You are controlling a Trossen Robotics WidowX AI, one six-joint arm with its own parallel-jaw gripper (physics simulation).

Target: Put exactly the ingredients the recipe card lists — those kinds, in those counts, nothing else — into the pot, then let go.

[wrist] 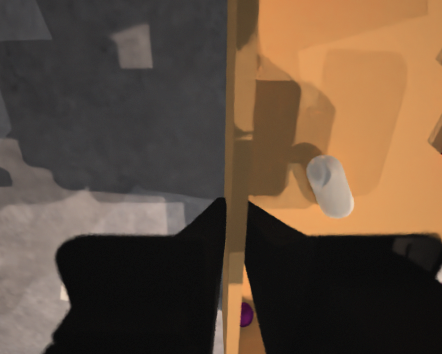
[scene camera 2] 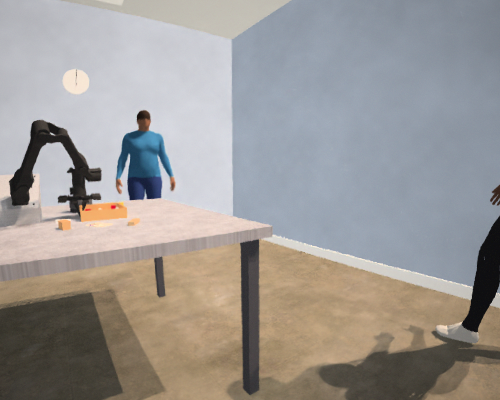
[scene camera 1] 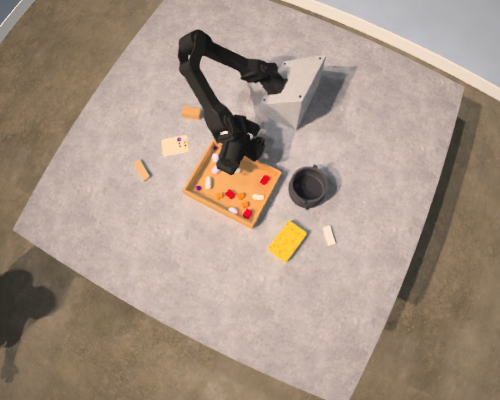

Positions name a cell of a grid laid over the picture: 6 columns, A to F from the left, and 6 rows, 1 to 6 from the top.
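Note:
You'd see my gripper (scene camera 1: C3), and it's there in the wrist view too (wrist: D4). There's also a dark pot (scene camera 1: D3), though in the wrist view the pot is out of frame. And an orange tray (wrist: E2) is visible as well.

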